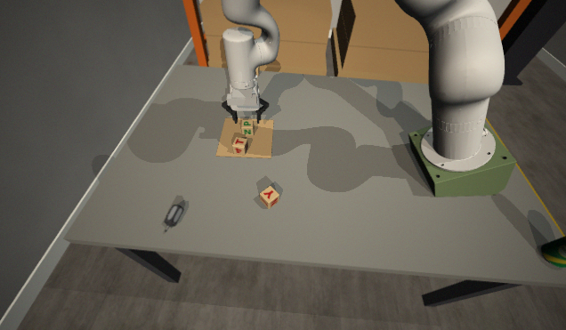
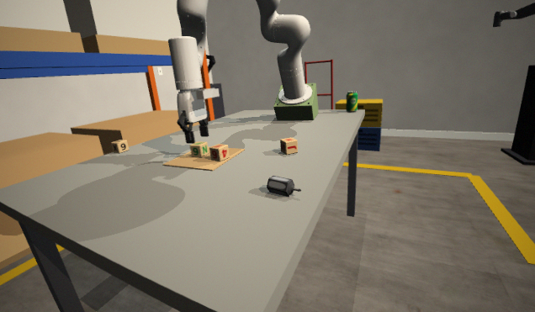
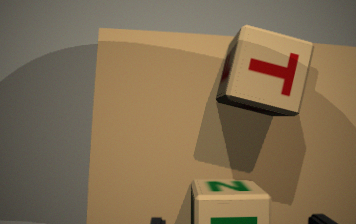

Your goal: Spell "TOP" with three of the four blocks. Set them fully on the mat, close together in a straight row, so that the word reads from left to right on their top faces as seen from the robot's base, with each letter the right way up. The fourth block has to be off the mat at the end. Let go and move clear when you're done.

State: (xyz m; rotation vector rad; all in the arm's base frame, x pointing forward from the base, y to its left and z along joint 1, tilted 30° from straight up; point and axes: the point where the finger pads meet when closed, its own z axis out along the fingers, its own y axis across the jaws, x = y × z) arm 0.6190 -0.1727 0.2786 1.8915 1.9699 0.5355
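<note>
My hand is 5 cm above the P block. From my hand the other things lie so: dark motor: 37 cm to the left, 19 cm ahead, 6 cm below; tan mat: 7 cm below, 3 cm to the left; green can: 92 cm behind, 46 cm to the left, 1 cm below.
</note>
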